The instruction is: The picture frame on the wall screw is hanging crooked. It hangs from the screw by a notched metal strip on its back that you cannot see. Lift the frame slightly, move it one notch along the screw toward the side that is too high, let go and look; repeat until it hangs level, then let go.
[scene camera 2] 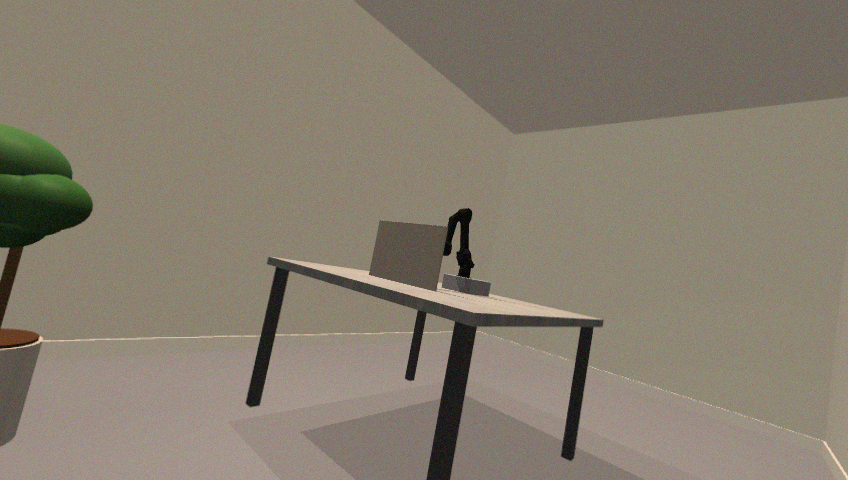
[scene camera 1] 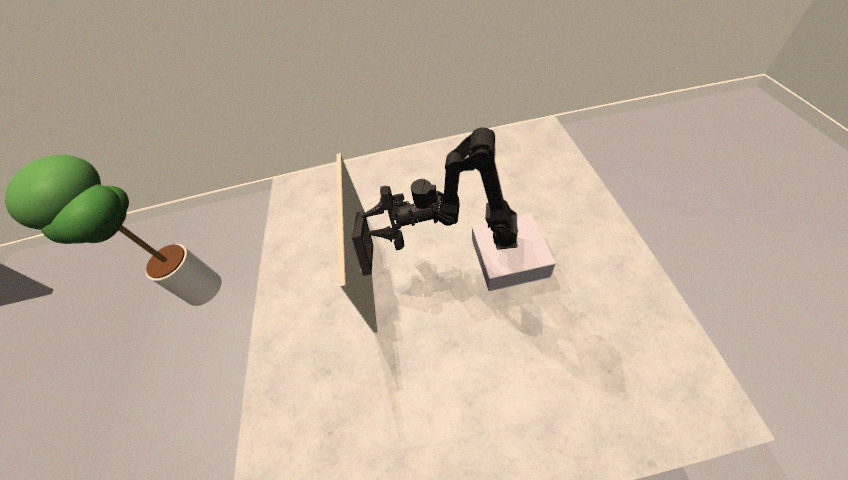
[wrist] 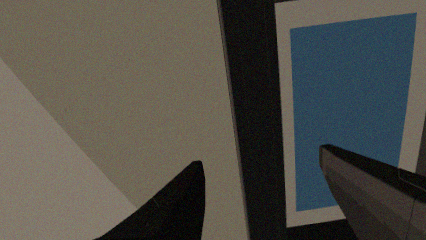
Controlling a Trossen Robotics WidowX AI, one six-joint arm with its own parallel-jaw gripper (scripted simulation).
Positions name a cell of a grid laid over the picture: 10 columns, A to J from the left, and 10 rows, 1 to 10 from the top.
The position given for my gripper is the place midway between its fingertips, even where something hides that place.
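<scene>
I find a picture frame in the wrist view (G4) and again in scene camera 1 (E6), while scene camera 2 does not show the frame, hidden as it is by a wall panel. My own gripper is visible in scene camera 1 (E5) and in the wrist view (G7). Scene camera 2 misses the gripper, which is hidden there by a wall panel.
</scene>
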